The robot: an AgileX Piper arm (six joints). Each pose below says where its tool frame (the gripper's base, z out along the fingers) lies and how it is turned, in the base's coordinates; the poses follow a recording.
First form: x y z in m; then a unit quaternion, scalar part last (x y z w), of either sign.
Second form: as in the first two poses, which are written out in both.
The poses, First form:
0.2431, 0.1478, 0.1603, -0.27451, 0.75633, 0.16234, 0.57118
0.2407, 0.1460, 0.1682, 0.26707, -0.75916, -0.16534, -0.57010
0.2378, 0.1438, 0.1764, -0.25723, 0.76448, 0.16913, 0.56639
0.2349, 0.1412, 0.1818, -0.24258, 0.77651, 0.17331, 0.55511
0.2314, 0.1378, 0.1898, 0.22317, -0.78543, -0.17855, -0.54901
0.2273, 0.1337, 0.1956, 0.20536, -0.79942, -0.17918, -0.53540
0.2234, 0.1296, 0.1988, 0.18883, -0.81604, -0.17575, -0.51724
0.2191, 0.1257, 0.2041, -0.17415, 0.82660, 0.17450, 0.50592
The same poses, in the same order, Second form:
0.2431, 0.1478, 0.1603, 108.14, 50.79, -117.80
0.2407, 0.1460, 0.1682, 109.24, 51.01, -117.99
0.2378, 0.1438, 0.1764, 111.13, 51.17, -118.71
0.2349, 0.1412, 0.1818, 115.05, 51.08, -121.01
0.2314, 0.1378, 0.1898, 118.56, 51.51, -122.39
0.2273, 0.1337, 0.1956, 123.35, 51.48, -125.60
0.2234, 0.1296, 0.1988, 128.78, 51.06, -129.90
0.2191, 0.1257, 0.2041, 132.62, 50.86, -132.59

